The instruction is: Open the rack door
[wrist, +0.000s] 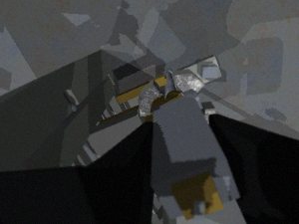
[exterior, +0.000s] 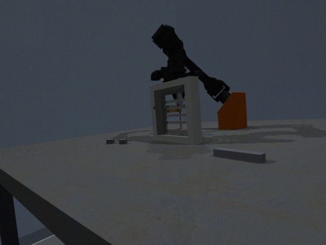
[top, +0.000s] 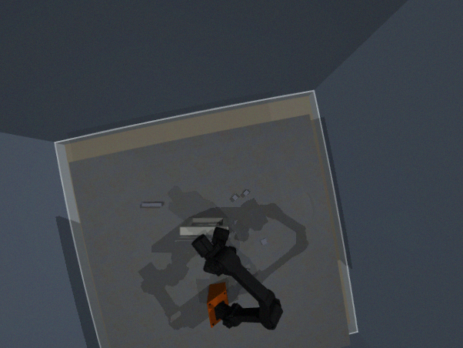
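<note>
My gripper tip is 20 mm above the handle and 10 mm to the right of it. From my gripper tip the other things lie so: grey bar 310 mm to the left, 210 mm ahead, 130 mm below.
</note>
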